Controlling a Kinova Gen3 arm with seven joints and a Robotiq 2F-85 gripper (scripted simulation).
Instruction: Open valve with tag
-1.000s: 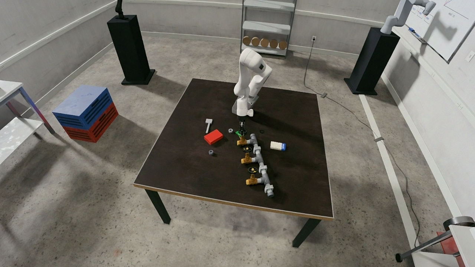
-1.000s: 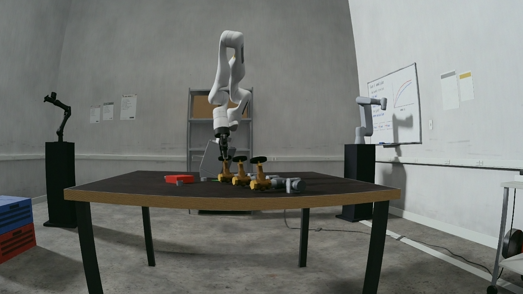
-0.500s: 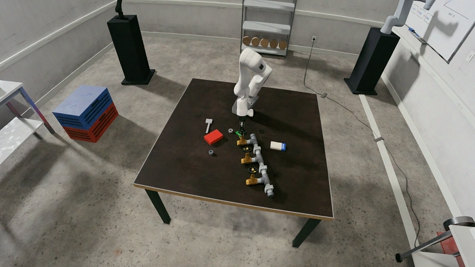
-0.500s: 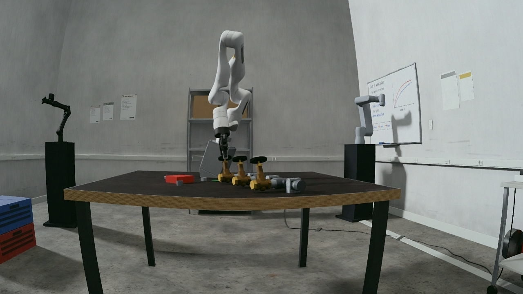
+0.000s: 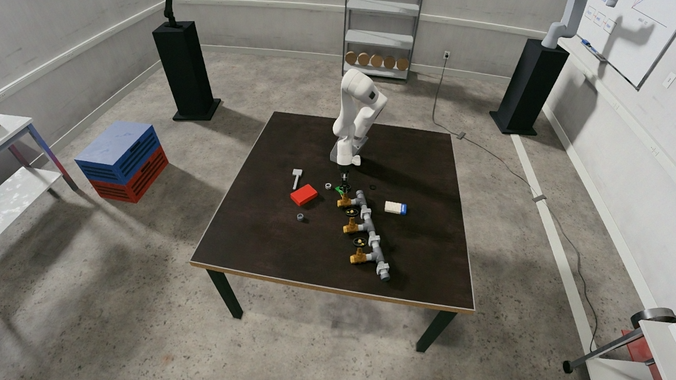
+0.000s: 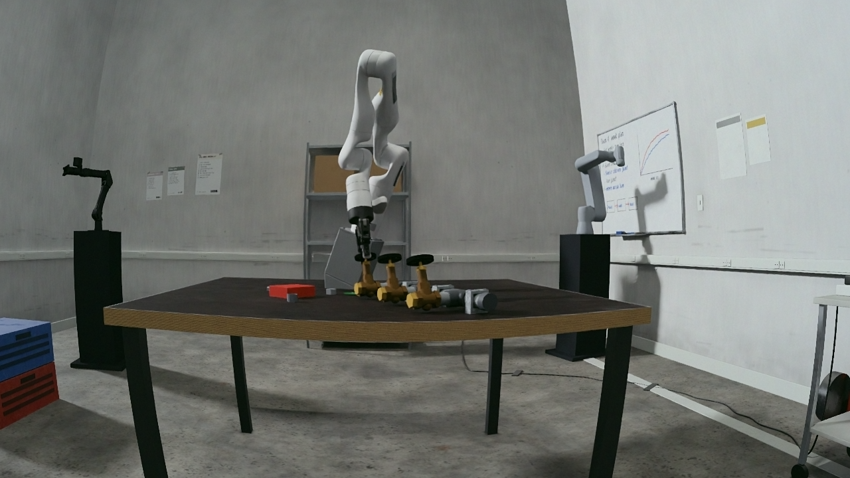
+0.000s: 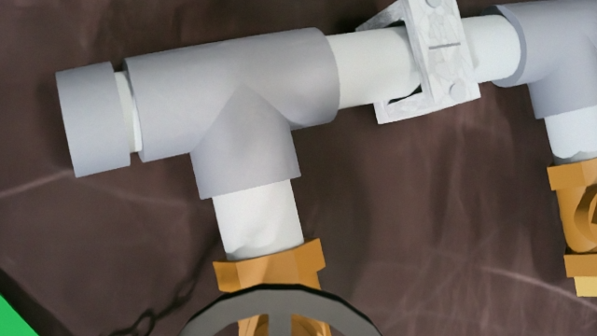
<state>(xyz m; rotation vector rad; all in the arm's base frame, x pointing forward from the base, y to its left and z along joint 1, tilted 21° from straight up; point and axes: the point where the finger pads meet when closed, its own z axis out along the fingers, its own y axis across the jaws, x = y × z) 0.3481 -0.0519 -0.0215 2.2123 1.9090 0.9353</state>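
The green tag is 11 cm below my hand, 9 cm behind it and 2 cm to the right of it. Also, from my hand: white-and-blue box: 27 cm to the left, 11 cm below, 4 cm ahead; then red block: 22 cm to the right, 10 cm below, 3 cm behind; then small grey ring: 22 cm to the right, 12 cm ahead, 11 cm below.
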